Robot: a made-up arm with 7 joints.
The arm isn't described. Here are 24 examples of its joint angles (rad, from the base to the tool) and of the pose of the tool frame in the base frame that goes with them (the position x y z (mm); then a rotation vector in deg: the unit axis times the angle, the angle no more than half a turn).
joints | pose
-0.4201 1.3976 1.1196 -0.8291 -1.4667 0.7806 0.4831 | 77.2 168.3 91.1 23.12 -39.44 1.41
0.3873 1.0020 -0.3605 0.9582 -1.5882 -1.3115 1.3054 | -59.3 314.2 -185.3 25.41 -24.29 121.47
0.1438 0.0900 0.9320 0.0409 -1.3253 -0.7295 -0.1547 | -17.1 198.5 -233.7 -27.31 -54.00 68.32
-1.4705 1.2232 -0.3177 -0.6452 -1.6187 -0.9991 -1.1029 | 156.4 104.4 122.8 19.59 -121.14 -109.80
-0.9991 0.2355 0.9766 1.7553 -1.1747 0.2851 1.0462 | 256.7 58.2 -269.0 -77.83 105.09 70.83
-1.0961 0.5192 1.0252 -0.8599 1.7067 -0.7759 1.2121 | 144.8 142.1 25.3 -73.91 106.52 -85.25
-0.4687 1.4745 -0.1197 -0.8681 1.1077 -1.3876 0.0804 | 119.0 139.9 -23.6 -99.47 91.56 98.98
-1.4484 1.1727 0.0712 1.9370 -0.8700 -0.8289 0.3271 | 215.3 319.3 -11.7 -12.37 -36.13 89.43
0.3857 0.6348 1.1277 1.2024 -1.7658 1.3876 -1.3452 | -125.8 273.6 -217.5 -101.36 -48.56 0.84
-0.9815 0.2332 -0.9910 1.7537 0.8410 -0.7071 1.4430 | 245.3 66.7 -274.2 74.30 -37.36 -11.19
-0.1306 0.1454 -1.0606 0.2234 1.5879 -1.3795 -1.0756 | 7.9 -63.6 -281.7 -69.12 55.48 130.30
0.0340 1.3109 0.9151 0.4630 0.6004 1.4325 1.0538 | 59.5 354.9 9.4 -83.61 -45.02 -141.97
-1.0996 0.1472 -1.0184 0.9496 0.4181 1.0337 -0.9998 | 292.5 -35.8 -209.7 65.92 84.90 -42.92
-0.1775 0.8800 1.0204 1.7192 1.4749 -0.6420 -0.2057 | 7.6 304.5 -240.4 44.40 71.98 -16.08
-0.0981 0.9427 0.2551 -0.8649 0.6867 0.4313 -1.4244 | 118.3 156.1 -57.6 88.76 33.02 -44.12
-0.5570 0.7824 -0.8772 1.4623 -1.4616 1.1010 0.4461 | 114.6 245.3 -265.0 2.34 119.34 58.69
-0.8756 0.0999 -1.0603 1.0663 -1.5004 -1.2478 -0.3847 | 243.4 -32.8 -250.4 -26.78 -26.91 -22.60
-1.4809 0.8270 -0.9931 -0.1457 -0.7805 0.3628 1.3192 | 282.7 6.3 -4.2 22.03 -31.64 20.23
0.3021 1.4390 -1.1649 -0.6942 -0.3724 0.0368 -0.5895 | -36.0 152.5 -144.2 -6.46 63.73 -100.92
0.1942 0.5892 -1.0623 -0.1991 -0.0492 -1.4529 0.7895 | -30.6 39.4 -222.8 -47.49 -24.74 -10.85
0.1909 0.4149 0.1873 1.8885 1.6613 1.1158 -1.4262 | -164.3 192.6 -266.0 11.09 -141.20 6.13
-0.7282 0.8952 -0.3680 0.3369 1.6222 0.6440 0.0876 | 261.9 181.0 -110.6 142.92 -2.79 43.03
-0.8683 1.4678 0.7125 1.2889 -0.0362 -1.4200 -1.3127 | 118.0 349.9 63.6 93.34 -16.30 -13.45
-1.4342 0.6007 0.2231 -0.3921 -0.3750 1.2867 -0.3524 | 246.9 84.0 91.6 13.86 -17.27 -25.59
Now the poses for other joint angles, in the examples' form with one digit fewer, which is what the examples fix.
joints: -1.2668 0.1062 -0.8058 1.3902 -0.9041 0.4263 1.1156
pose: 321 -32 -193 35.5 40.3 44.7
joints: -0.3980 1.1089 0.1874 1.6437 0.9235 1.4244 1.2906
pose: 41 348 -134 -112.5 -66.0 -49.7
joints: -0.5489 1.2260 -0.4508 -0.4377 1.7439 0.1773 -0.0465
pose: 192 142 -68 157.3 -52.8 8.1
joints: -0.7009 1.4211 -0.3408 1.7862 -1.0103 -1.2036 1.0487
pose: 91 371 -14 45.1 -63.2 111.3
